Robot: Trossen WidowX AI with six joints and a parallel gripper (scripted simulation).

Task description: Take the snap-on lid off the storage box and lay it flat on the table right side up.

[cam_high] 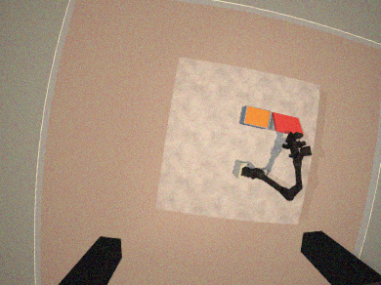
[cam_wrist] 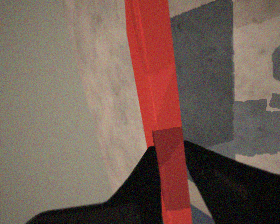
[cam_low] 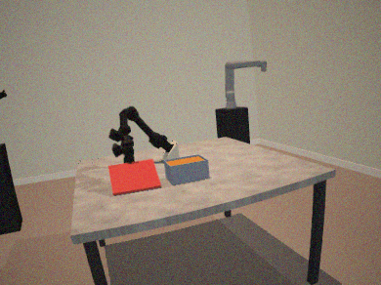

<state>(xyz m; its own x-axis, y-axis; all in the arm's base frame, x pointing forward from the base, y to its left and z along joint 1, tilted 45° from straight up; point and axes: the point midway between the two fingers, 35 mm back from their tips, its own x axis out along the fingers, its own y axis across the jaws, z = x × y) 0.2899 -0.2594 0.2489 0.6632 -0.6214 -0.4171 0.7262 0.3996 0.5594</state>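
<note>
Now: gripper tip 7 cm short of the lid, 1 cm to the left of it and 4 cm above it. The rest, counted from my gripper tip: storage box: 11 cm ahead, 27 cm to the left, 5 cm below.
</note>
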